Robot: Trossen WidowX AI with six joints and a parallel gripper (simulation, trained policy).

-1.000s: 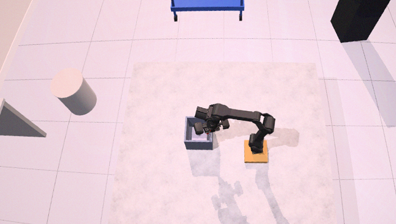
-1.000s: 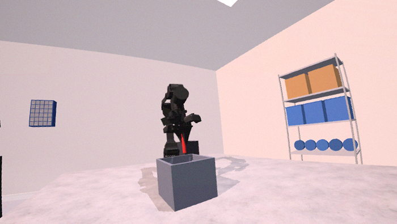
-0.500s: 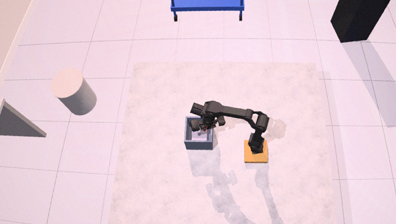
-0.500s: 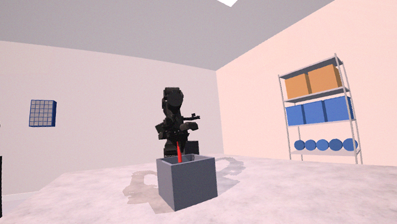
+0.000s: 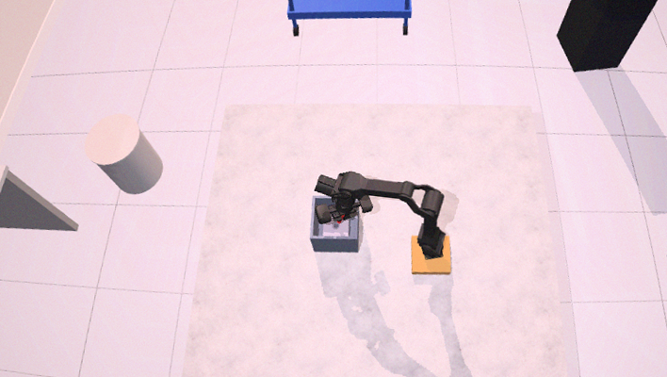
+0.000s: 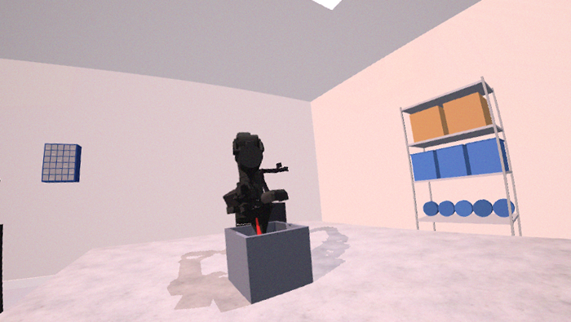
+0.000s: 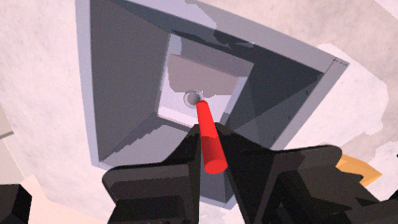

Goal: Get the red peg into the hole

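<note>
Right now the holed plate is 2 cm ahead of my gripper tip and 7 cm below it. Also, from my gripper tip: red peg: 1 cm above.
</note>
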